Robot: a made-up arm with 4 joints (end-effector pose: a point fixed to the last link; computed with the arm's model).
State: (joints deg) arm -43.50 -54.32 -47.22 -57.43
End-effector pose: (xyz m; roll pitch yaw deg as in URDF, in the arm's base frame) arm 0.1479 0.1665 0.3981 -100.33 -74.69 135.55
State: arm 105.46 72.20 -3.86 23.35
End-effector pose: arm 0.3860 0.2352 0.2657 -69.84 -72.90 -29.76
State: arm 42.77 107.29 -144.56 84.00
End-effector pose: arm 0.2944 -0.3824 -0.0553 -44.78 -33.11 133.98
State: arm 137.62 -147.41 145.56 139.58
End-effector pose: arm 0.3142 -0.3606 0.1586 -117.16 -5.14 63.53
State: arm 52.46 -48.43 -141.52 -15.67
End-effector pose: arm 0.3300 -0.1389 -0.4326 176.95 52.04 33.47
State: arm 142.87 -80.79 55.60 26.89
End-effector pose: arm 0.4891 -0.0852 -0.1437 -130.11 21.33 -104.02
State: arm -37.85 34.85 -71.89 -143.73
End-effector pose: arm 0.6067 0.1887 0.1755 -122.36 -45.32 118.95
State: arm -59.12 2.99 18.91 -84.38
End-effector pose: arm 0.4891 -0.3906 0.0593 86.20 -11.68 -85.26
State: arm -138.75 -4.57 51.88 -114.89
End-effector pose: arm 0.4622 0.1398 -0.3973 -26.95 65.81 152.25
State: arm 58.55 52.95 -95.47 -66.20
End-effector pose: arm 0.7499 -0.1698 -0.0511 -151.03 13.82 2.59
